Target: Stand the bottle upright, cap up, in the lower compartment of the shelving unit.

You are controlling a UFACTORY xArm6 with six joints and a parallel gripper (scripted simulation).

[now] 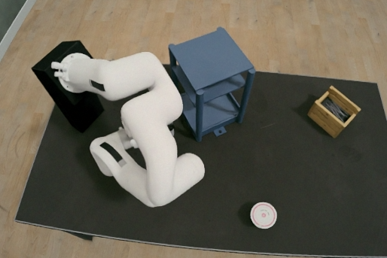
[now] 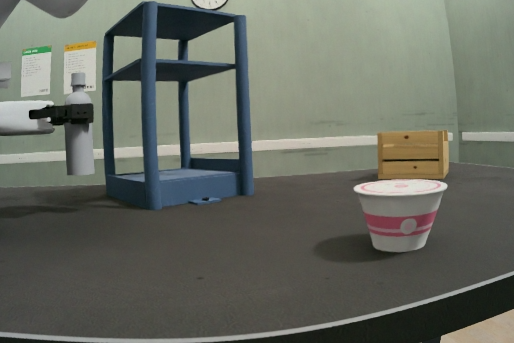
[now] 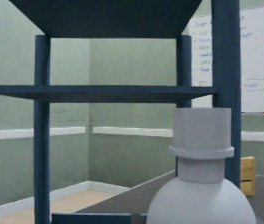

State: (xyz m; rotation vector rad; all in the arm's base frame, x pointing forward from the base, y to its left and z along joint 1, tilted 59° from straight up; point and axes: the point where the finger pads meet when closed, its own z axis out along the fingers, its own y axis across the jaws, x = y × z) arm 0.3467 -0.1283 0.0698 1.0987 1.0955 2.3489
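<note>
Now: the shelving unit 21 cm ahead of my hand, 7 cm to the left of it and 2 cm above it. Round my hand: pink cup: 45 cm to the right, 19 cm ahead, 13 cm below; bottle: 1 cm above; wooden crate: 71 cm ahead, 20 cm to the right, 12 cm below.
</note>
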